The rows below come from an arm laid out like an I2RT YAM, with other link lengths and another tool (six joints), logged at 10 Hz.
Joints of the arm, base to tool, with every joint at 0 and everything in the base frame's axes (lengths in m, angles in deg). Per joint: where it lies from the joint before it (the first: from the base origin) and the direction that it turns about. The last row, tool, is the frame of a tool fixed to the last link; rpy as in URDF.
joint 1: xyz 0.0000 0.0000 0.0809 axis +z
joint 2: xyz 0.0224 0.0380 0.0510 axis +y
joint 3: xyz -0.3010 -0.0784 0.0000 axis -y
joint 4: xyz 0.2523 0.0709 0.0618 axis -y
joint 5: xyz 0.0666 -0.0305 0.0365 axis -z
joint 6: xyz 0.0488 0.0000 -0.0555 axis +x
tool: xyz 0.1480 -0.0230 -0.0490 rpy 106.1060 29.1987 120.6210
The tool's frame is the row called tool.
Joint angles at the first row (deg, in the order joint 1, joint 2, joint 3, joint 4, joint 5, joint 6):
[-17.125, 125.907, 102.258, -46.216, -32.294, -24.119]
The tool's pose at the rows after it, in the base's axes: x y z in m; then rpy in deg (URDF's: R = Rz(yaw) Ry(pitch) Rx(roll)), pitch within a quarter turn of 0, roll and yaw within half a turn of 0:
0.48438 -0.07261 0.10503 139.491 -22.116 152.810
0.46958 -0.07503 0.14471 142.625 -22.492 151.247
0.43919 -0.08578 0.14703 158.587 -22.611 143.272
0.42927 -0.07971 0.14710 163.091 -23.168 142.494
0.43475 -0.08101 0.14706 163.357 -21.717 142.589
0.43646 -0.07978 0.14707 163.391 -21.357 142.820
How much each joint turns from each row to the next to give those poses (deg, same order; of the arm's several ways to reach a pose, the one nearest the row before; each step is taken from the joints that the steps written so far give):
[0.044, 0.043, 7.255, -9.616, -0.764, -0.218]
[0.349, -2.010, 6.231, -9.248, 2.863, -0.154]
[4.000, -1.356, 0.631, -5.834, 14.994, 2.186]
[2.142, 0.002, 0.114, -2.297, 3.671, 0.437]
[0.372, -0.002, -0.003, 1.182, 0.896, 0.000]
[0.284, 0.000, -0.002, 0.307, 0.197, 0.000]

